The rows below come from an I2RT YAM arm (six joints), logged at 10 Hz.
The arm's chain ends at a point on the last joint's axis. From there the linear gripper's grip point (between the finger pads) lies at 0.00 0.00 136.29 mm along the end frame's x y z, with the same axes.
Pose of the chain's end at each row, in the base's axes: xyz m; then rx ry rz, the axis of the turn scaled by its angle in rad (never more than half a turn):
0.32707, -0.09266, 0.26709, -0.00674, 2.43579, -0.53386
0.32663, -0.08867, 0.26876, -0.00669, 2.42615, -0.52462
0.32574, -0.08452, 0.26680, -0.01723, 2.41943, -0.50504
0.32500, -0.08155, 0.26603, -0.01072, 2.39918, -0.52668
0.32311, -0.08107, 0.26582, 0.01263, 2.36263, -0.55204
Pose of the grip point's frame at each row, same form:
0.40757, -0.14366, 0.16965, -0.00674, 2.43579, -0.53386
0.40838, -0.13885, 0.17194, -0.00669, 2.42615, -0.52462
0.40893, -0.13256, 0.17012, -0.01723, 2.41943, -0.50504
0.40947, -0.13182, 0.17162, -0.01072, 2.39918, -0.52668
0.40987, -0.13453, 0.17532, 0.01263, 2.36263, -0.55204

